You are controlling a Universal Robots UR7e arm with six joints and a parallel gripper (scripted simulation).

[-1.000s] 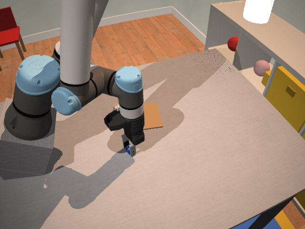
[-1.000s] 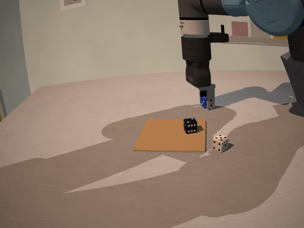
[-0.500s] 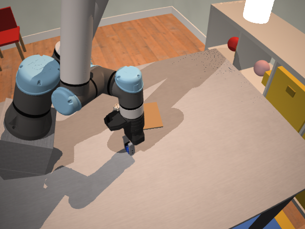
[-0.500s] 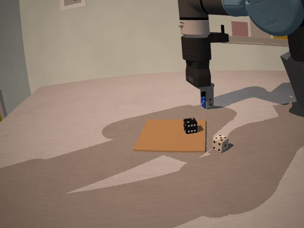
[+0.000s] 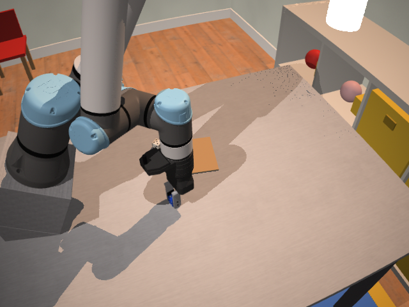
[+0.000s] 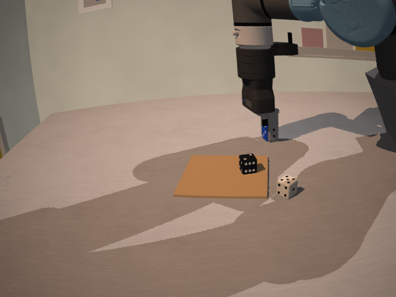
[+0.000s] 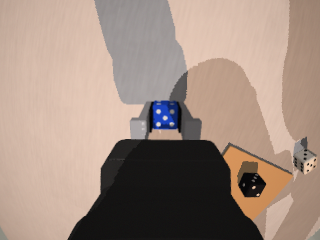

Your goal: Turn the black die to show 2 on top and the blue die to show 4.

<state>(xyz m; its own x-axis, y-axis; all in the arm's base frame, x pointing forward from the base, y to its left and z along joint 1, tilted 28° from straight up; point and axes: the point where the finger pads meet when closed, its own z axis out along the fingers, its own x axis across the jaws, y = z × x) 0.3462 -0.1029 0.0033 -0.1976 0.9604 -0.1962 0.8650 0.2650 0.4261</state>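
My hand is 1 cm above the blue die. Round my hand: white die (2 cm ahead, 22 cm to the left, 1 cm below); black die (7 cm ahead, 14 cm to the left); orange mat (11 cm ahead, 14 cm to the left, 2 cm below).
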